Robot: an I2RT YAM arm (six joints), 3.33 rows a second.
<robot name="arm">
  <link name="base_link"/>
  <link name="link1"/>
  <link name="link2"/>
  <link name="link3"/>
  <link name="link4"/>
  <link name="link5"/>
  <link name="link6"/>
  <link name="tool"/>
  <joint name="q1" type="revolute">
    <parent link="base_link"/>
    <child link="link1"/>
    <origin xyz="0 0 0.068"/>
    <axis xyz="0 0 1"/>
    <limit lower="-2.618" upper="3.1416"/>
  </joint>
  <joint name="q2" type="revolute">
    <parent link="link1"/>
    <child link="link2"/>
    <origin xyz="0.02 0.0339 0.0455"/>
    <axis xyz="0 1 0"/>
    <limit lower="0" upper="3.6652"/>
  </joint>
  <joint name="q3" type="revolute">
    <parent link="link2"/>
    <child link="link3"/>
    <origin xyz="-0.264 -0.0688 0"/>
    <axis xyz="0 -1 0"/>
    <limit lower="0" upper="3.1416"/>
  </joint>
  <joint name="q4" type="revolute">
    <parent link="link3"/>
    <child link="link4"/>
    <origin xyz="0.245 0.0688 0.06"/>
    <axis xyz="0 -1 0"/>
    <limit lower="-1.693" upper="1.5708"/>
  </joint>
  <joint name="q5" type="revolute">
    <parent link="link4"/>
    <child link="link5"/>
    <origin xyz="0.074 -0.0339 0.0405"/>
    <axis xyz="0 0 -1"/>
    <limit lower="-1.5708" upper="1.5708"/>
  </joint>
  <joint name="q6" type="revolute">
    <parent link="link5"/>
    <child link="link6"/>
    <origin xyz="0.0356 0 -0.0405"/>
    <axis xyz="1 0 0"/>
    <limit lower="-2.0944" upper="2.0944"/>
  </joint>
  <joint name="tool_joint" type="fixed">
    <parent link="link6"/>
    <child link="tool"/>
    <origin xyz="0 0 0" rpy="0 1.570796 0"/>
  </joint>
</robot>
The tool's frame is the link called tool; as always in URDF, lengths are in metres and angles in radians.
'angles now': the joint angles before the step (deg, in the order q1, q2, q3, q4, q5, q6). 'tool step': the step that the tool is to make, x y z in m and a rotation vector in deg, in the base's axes. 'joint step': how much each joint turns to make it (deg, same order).
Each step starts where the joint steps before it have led.
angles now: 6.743 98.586 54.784 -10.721 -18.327 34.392
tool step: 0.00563 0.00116 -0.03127 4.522 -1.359 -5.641
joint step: 0.088 4.722 -4.108 13.094 0.066 7.563
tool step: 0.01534 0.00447 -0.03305 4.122 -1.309 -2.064
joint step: 0.284 8.131 0.000 11.431 -1.399 4.611
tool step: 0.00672 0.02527 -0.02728 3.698 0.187 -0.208
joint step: 3.738 6.839 0.807 8.348 0.110 5.727
